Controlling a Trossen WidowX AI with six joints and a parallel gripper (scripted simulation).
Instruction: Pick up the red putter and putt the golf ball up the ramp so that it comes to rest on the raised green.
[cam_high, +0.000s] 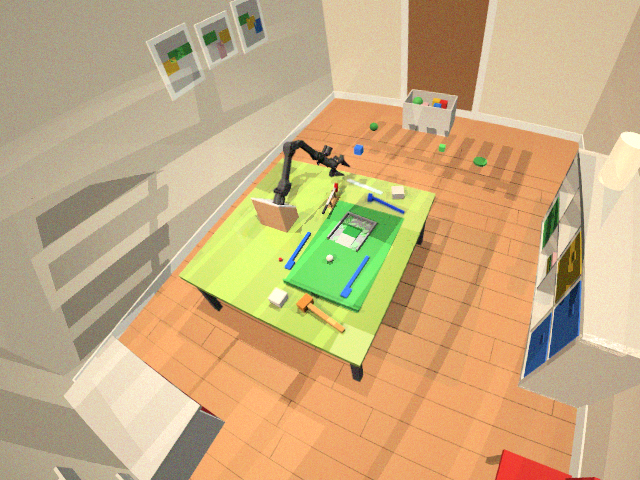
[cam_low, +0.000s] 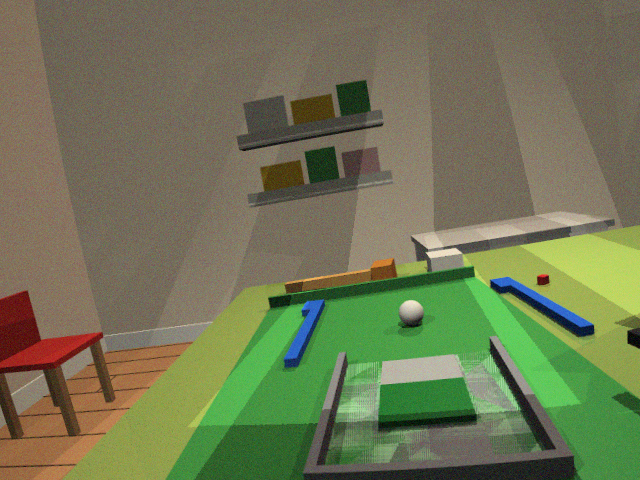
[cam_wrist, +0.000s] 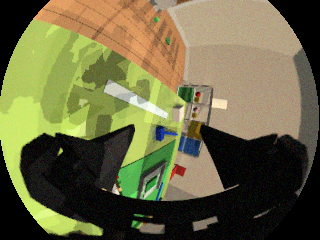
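My gripper tip is now 22 cm past the tiny red cube, 74 cm to the left of it and 13 cm above it. Round my gripper tip: white stick (11 cm ahead, 2 cm to the left, 14 cm below); blue putter (29 cm ahead, 14 cm to the right, 12 cm below); red putter (7 cm behind, 21 cm to the right, 8 cm below).
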